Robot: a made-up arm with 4 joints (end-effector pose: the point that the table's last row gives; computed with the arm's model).
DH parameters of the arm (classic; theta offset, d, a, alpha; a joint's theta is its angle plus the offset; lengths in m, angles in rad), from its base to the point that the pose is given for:
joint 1: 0 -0.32 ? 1.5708
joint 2: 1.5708 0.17 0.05 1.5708
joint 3: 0 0.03 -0.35 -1.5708
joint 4: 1.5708 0.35 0 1.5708
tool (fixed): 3.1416 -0.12 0 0
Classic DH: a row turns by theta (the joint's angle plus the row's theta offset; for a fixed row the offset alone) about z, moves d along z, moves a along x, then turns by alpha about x.
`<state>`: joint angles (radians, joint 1 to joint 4).
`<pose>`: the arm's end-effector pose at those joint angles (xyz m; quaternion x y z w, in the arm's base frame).
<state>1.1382 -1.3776 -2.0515 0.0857</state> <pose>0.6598 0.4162 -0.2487 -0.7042 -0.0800 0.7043 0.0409</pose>
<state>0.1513 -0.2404 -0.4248 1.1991</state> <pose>0.2747 -0.6167 -0.5134 -0.1240 -0.4615 0.2041 0.8544</pose>
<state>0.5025 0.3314 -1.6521 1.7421</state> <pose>0.2980 -0.3726 0.1307 -0.3972 -0.7043 0.5475 0.2157</pose>
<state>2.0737 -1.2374 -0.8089 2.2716</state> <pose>0.4233 0.4937 -0.3974 0.4278 -0.1694 0.8848 0.0737</pose>
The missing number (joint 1, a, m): 0.08
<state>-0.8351 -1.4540 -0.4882 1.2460</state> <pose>-0.5111 -0.4207 -0.4778 -0.0075 0.1135 -0.1758 0.9778</pose>
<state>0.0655 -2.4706 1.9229 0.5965</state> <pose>-0.0973 0.3668 -0.2838 0.0154 0.4619 -0.8079 0.3656</pose>
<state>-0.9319 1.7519 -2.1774 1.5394</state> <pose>-0.4943 0.2275 -0.2696 0.9948 0.0172 0.0684 0.0732</pose>
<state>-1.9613 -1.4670 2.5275 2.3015</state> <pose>0.1899 -0.2522 -0.4316 0.2653 -0.1761 0.7342 0.5996</pose>
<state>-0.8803 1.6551 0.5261 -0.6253</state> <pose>0.1872 -0.6160 -0.3169 -0.1044 -0.4764 -0.1443 0.8610</pose>
